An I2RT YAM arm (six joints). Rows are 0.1 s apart.
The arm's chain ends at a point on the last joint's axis. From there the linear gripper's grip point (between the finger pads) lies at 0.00 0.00 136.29 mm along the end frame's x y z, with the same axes.
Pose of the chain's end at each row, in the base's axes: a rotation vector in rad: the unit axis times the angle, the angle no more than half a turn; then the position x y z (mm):
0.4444 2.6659 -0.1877 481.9 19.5 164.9
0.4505 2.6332 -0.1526 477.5 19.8 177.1
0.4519 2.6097 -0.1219 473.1 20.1 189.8
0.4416 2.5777 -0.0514 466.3 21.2 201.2
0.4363 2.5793 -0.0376 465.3 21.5 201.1
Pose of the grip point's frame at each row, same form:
0.4444 2.6659 -0.1877 535.1 -7.6 42.4
0.4505 2.6332 -0.1526 535.3 -5.0 56.2
0.4519 2.6097 -0.1219 534.3 -2.4 70.1
0.4416 2.5777 -0.0514 532.9 4.7 83.4
0.4363 2.5793 -0.0376 532.1 6.5 83.2

